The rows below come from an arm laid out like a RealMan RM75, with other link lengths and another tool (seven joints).
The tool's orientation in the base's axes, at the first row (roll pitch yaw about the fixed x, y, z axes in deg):
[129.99, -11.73, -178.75]
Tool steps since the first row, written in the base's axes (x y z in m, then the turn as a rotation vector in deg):
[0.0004, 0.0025, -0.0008, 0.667, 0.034, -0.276]
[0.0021, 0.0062, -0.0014, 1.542, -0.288, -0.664]
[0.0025, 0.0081, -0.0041, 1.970, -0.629, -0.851]
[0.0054, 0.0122, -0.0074, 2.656, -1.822, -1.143]
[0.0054, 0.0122, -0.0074, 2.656, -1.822, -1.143]
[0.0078, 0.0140, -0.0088, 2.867, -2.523, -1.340]
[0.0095, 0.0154, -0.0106, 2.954, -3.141, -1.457]
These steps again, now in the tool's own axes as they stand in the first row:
[-0.0006, 0.0011, 0.0024, -0.710, -0.091, 0.101]
[-0.0025, 0.0033, 0.0053, -1.638, -0.466, -0.029]
[-0.0035, 0.0025, 0.0084, -2.088, -0.765, -0.235]
[-0.0071, 0.0031, 0.0132, -2.793, -1.658, -1.063]
[-0.0071, 0.0031, 0.0132, -2.793, -1.658, -1.063]
[-0.0097, 0.0035, 0.0151, -3.025, -2.229, -1.505]
[-0.0118, 0.0033, 0.0170, -3.121, -2.703, -1.915]

